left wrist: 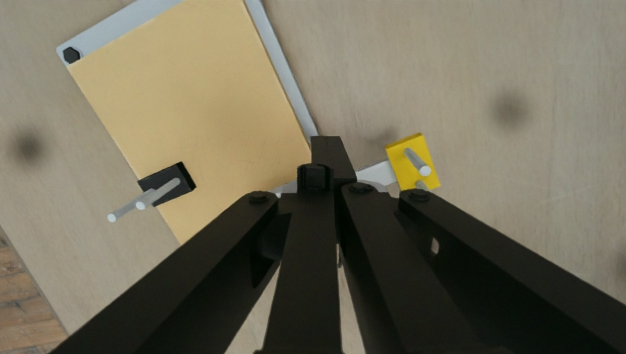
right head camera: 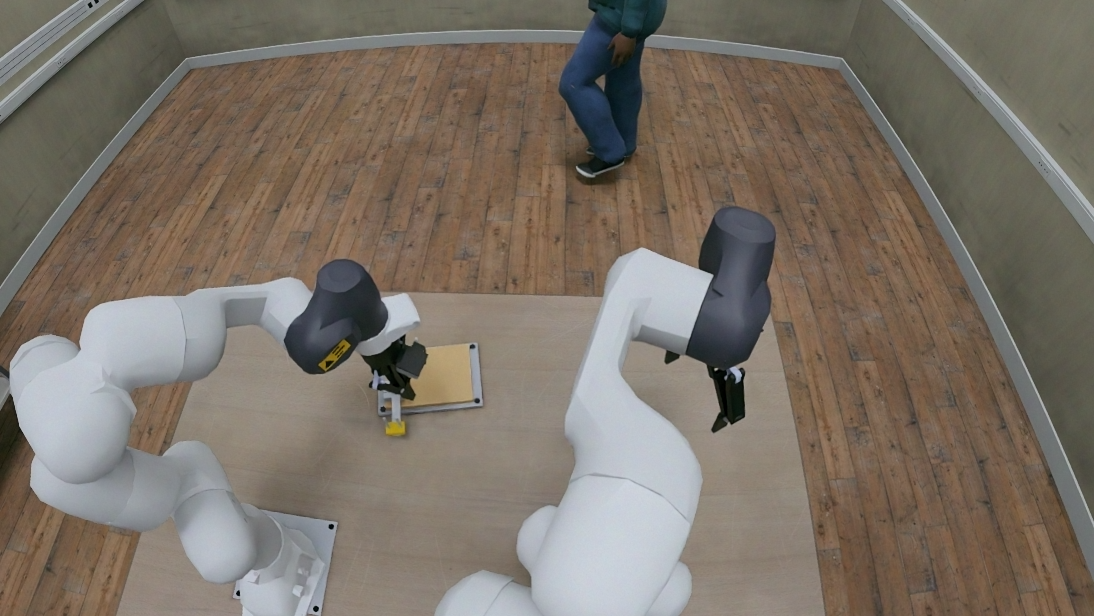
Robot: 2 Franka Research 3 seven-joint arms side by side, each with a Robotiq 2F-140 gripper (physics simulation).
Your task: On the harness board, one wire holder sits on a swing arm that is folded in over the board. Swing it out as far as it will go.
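The tan harness board (right head camera: 444,374) (left wrist: 200,100) lies on a grey base plate. The swing arm, a light grey strip (right head camera: 395,407) (left wrist: 377,173), extends past the board's near-left edge in the right head camera view. The yellow wire holder (right head camera: 395,429) (left wrist: 411,162) at its end lies outside the board and has grey pegs. My left gripper (right head camera: 408,392) (left wrist: 325,159) is shut and empty, over the board's edge and the strip beside the yellow holder. It hides part of the strip and its pivot. My right gripper (right head camera: 695,391) is open and empty, far to the right of the board.
A black holder (left wrist: 167,184) with two grey pegs sits at the board's edge in the left wrist view. The wooden table (right head camera: 489,489) carries the left arm's mounting plate (right head camera: 324,547). A person (right head camera: 604,91) stands on the floor beyond the table.
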